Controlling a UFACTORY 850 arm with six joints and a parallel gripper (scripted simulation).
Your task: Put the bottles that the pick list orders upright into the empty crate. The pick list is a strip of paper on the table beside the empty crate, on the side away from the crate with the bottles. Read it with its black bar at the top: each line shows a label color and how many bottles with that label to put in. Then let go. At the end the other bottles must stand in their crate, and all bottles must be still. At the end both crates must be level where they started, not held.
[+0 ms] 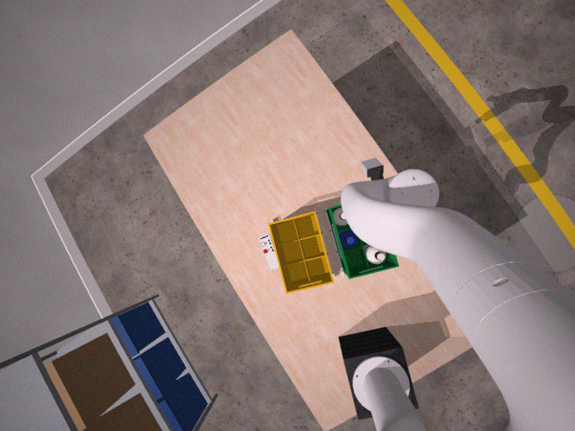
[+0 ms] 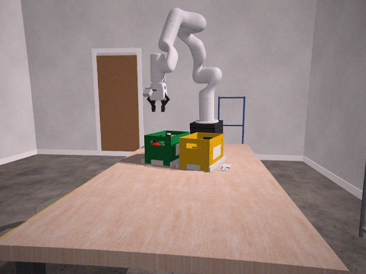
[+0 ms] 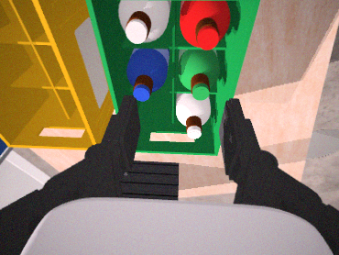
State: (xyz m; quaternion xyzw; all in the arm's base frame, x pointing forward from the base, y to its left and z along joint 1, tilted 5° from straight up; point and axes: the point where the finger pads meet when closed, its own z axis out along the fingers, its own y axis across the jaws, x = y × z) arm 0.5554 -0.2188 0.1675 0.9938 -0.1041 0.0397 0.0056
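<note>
My gripper is now 100 mm past the green bottle, 10 mm to the left of it and 250 mm above it. Round my hand: blue-label bottle: 80 mm behind, 80 mm to the left, 250 mm below; then red-label bottle: 20 mm behind, 30 mm to the right, 250 mm below; then green crate: 90 mm behind, 30 mm to the left, 250 mm below.
</note>
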